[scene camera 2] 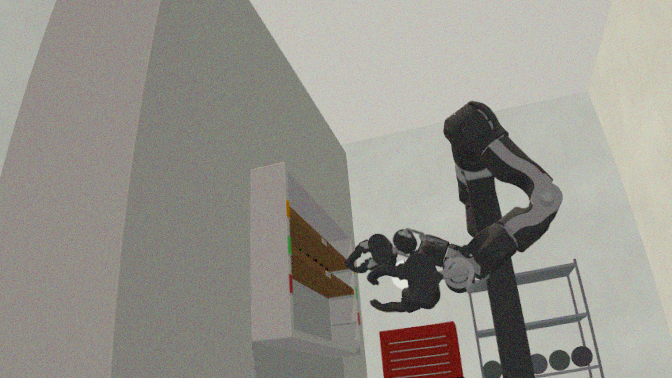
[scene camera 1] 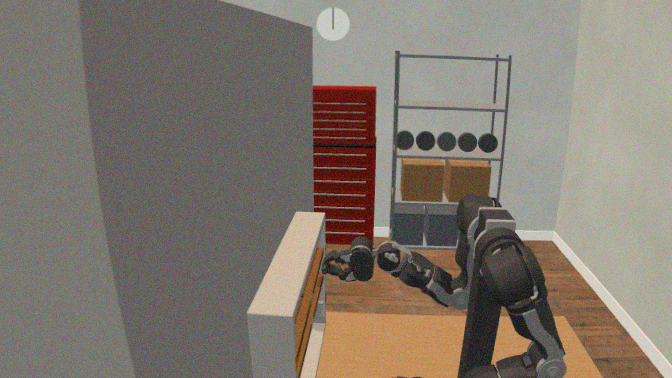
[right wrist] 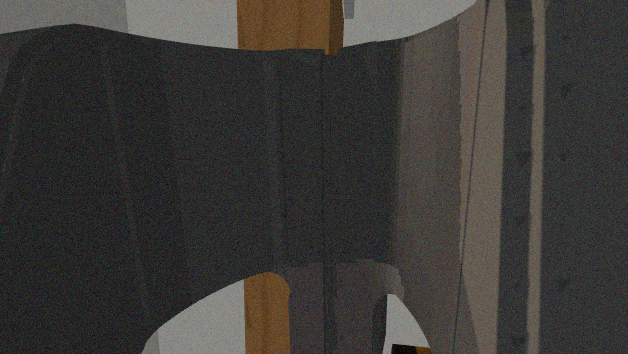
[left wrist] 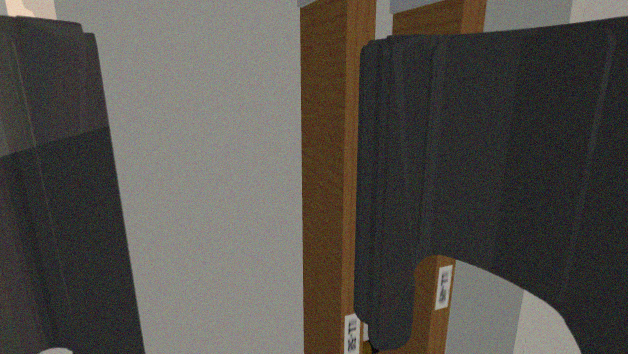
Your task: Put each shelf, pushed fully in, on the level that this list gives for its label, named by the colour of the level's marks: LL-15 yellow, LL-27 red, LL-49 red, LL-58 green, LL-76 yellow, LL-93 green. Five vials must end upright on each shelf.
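In scene camera 2 the upper shelf [scene camera 2: 312, 240] sits near the yellow mark [scene camera 2: 288, 208], the lower shelf [scene camera 2: 312, 275] near the green mark [scene camera 2: 289, 245]. The left wrist view shows two shelves side by side: LL-58 [left wrist: 325, 150], seemingly the lower, and LL-49 [left wrist: 425, 22]. Small dark vial parts show between them; their number is unclear. My left gripper [scene camera 2: 371, 291] [left wrist: 240, 185] is partly open and empty, in front of the rack. My right gripper [scene camera 2: 352, 267] [right wrist: 325, 160] is shut and empty near the rack's far end, before a shelf edge [right wrist: 287, 25]; contact is unclear. The other labels do not show.
The white rack [scene camera 1: 290, 265] [scene camera 2: 270, 250] is fixed to a grey wall block [scene camera 1: 210, 150] [scene camera 2: 225, 125]. Its red mark [scene camera 2: 291, 283] is below the green one. A red tool cabinet [scene camera 1: 345, 165] [scene camera 2: 420, 350] and a metal storage rack [scene camera 1: 394, 175] stand farther back.
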